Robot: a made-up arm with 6 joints.
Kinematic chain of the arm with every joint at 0, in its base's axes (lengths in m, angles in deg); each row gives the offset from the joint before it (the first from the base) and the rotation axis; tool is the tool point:
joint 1: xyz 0 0 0.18 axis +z
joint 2: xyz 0 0 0 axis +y
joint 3: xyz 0 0 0.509 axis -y
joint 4: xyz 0 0 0 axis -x
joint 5: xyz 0.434 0 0 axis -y
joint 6: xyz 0 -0.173 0 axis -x
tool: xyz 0 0 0
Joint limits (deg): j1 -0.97..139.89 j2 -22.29..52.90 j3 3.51..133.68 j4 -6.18..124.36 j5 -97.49..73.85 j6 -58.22..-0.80
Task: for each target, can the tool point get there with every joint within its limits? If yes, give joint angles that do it. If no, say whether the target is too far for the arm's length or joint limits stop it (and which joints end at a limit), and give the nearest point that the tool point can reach.
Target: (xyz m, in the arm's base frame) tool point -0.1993 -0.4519 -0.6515
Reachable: no: joint limits stop it (at a limit: joint 1, joint 2, joint 3, joint 4) | nearest point 0.6713 -0.1834 0.1454 | short by 1.210 m
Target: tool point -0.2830 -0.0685 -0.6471
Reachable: no: joint limits stop it (at a limit: joint 1, joint 2, joint 3, joint 4) | nearest point -0.4049 0.5660 0.1454 | short by 1.023 m
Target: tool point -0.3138 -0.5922 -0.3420
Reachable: no: joint limits stop it (at a limit: joint 2, joint 3) | nearest point -0.3090 -0.5831 0.6697 | short by 1.012 m
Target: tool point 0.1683 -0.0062 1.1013
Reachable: yes | joints 43.63 -6.59 44.52 45.79 -68.23 -47.79
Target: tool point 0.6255 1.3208 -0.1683
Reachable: no: too far | nearest point 0.3509 0.7409 0.2702 | short by 0.777 m
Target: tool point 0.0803 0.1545 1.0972
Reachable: yes | joints 61.75 -5.51 34.25 90.81 -24.03 -33.35
